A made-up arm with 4 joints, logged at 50 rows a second.
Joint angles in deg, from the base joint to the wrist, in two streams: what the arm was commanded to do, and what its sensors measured. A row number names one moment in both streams.
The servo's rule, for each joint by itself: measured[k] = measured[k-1] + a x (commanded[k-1-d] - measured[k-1]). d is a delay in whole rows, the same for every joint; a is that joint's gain. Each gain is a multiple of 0.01, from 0.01 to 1. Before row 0 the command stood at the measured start. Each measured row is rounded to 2 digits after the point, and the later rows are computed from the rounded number. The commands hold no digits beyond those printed.
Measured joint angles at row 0: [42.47 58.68 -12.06 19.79]
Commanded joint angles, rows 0 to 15: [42.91 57.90 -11.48 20.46]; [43.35 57.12 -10.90 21.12]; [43.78 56.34 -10.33 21.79]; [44.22 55.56 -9.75 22.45]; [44.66 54.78 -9.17 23.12]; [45.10 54.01 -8.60 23.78]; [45.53 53.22 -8.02 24.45]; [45.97 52.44 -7.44 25.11]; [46.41 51.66 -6.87 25.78]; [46.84 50.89 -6.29 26.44]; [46.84 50.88 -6.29 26.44]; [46.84 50.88 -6.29 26.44]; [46.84 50.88 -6.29 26.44]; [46.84 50.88 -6.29 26.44]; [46.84 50.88 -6.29 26.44]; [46.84 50.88 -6.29 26.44]
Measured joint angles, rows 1 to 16: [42.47 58.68 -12.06 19.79]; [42.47 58.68 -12.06 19.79]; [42.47 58.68 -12.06 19.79]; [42.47 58.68 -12.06 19.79]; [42.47 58.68 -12.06 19.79]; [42.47 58.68 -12.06 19.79]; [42.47 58.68 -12.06 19.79]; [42.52 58.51 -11.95 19.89]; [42.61 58.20 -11.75 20.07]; [42.74 57.79 -11.48 20.33]; [42.90 57.30 -11.15 20.65]; [43.09 56.75 -10.77 21.02]; [43.31 56.15 -10.36 21.43]; [43.55 55.51 -9.92 21.88]; [43.82 54.83 -9.45 22.36]; [44.10 54.13 -8.96 22.87]
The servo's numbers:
d 7
a 0.11 0.22 0.19 0.15

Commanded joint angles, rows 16 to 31: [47.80 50.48 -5.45 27.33]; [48.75 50.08 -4.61 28.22]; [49.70 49.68 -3.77 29.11]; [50.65 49.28 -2.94 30.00]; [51.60 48.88 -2.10 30.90]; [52.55 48.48 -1.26 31.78]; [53.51 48.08 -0.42 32.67]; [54.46 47.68 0.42 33.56]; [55.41 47.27 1.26 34.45]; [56.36 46.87 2.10 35.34]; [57.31 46.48 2.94 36.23]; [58.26 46.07 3.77 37.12]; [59.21 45.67 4.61 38.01]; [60.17 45.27 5.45 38.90]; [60.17 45.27 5.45 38.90]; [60.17 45.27 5.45 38.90]
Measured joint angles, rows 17 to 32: [44.40 53.42 -8.45 23.41]; [44.67 52.86 -8.04 23.86]; [44.91 52.42 -7.71 24.25]; [45.12 52.08 -7.44 24.58]; [45.31 51.82 -7.22 24.86]; [45.48 51.61 -7.04 25.10]; [45.63 51.45 -6.90 25.30]; [45.87 51.24 -6.62 25.60]; [46.19 50.98 -6.24 25.99]; [46.58 50.69 -5.77 26.46]; [47.03 50.38 -5.23 26.99]; [47.53 50.05 -4.64 27.58]; [48.08 49.70 -4.00 28.21]; [48.68 49.34 -3.32 28.88]; [49.32 48.97 -2.61 29.58]; [49.99 48.60 -1.87 30.31]
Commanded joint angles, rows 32 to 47: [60.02 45.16 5.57 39.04]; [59.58 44.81 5.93 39.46]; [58.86 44.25 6.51 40.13]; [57.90 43.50 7.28 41.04]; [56.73 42.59 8.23 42.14]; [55.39 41.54 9.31 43.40]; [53.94 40.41 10.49 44.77]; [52.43 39.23 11.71 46.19]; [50.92 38.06 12.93 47.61]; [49.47 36.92 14.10 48.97]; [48.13 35.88 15.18 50.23]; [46.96 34.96 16.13 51.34]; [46.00 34.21 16.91 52.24]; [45.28 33.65 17.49 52.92]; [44.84 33.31 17.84 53.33]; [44.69 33.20 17.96 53.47]
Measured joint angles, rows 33 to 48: [50.69 48.22 -1.12 31.06]; [51.42 47.84 -0.35 31.84]; [52.17 47.45 0.43 32.63]; [52.94 47.06 1.22 33.44]; [53.74 46.67 2.02 34.26]; [54.45 46.36 2.67 34.96]; [55.08 46.12 3.20 35.55]; [55.62 45.91 3.65 36.07]; [56.06 45.67 4.08 36.58]; [56.37 45.36 4.54 37.11]; [56.54 44.95 5.06 37.70]; [56.56 44.43 5.66 38.37]; [56.43 43.79 6.35 39.12]; [56.16 43.05 7.14 39.97]; [55.75 42.21 8.01 40.90]; [55.22 41.30 8.94 41.91]
